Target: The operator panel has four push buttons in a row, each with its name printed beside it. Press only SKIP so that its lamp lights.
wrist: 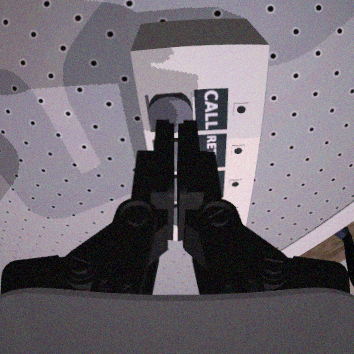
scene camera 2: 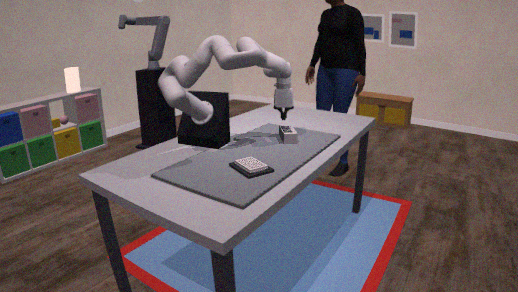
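Where they show: gripper, between the fingertips: (wrist: 175, 146) (scene camera 2: 283, 119); arm's base, origin of its link: (scene camera 2: 202, 113).
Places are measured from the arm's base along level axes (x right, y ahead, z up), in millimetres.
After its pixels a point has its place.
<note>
The operator panel (scene camera 2: 288, 137) @[x -108, y 430, z -114 mm] (wrist: 230, 65) @[x -256, y 377, z -96 mm] is a white box on the grey mat. In the wrist view a round grey button (wrist: 167, 107) @[x -221, y 358, z -93 mm] shows beside the CALL label (wrist: 211, 109) @[x -229, y 381, z -96 mm]. Part of the RETRY label (wrist: 212, 147) @[x -205, y 395, z -96 mm] shows below it. The SKIP name and its button are hidden behind the fingers. Small dark lamps, such as the one beside CALL (wrist: 241, 109) @[x -236, y 396, z -95 mm], run down the panel's right side, and none that shows is lit. My gripper (scene camera 2: 284, 118) @[x -225, y 361, z -58 mm] (wrist: 175, 146) @[x -225, y 361, z -58 mm] is shut and empty, above the panel, with its fingertips over the lower edge of the CALL button in the wrist view.
A black tray with a white patterned block (scene camera 2: 251, 164) @[x 259, y 399, z -125 mm] lies on the grey mat (scene camera 2: 200, 180) @[x 434, y 262, z -148 mm], nearer the front of the table (scene camera 2: 150, 200) @[x 635, y 173, z -162 mm]. A person (scene camera 2: 341, 45) stands behind the table's far end. The black arm mount (scene camera 2: 220, 120) @[x 13, y 115, z -27 mm] stands at the table's left side.
</note>
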